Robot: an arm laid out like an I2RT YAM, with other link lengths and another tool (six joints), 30 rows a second.
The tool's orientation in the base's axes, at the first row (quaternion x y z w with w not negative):
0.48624 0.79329 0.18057 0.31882
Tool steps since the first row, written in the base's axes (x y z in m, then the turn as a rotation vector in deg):
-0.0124 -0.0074 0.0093 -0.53 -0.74 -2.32
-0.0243 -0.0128 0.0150 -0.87 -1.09 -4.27
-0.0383 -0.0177 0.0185 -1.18 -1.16 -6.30
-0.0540 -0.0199 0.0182 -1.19 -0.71 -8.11
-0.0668 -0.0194 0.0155 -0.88 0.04 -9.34
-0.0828 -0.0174 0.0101 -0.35 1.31 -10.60
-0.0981 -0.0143 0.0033 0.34 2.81 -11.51
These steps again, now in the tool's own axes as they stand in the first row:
-0.0056 -0.0060 -0.0151 0.28 -2.07 1.35
-0.0084 -0.0129 -0.0272 0.73 -3.62 2.56
-0.0094 -0.0223 -0.0392 1.43 -5.07 3.83
-0.0062 -0.0338 -0.0496 2.43 -5.95 5.14
-0.0007 -0.0436 -0.0564 3.40 -6.13 6.23
0.0081 -0.0564 -0.0634 4.78 -5.95 7.48
0.0180 -0.0690 -0.0689 6.18 -5.35 8.58

